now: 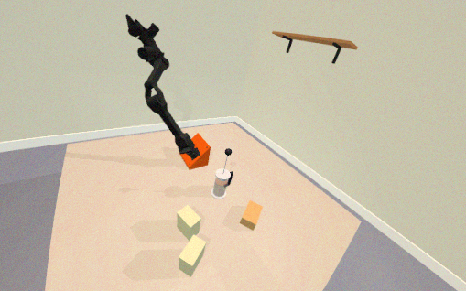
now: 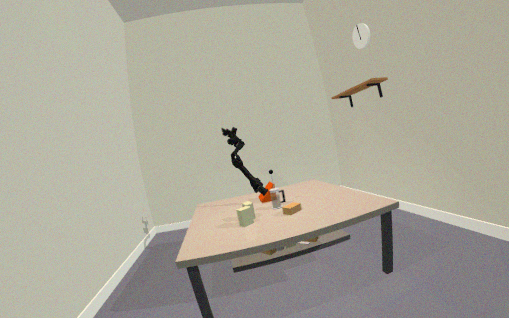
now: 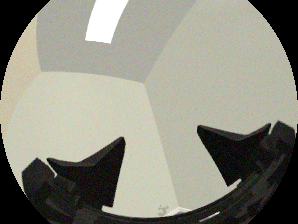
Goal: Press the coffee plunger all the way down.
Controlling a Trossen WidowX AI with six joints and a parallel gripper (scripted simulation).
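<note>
Now: gripper tip 620 mm short of the coffee press, 580 mm above it and 340 mm to the right of it.
</note>
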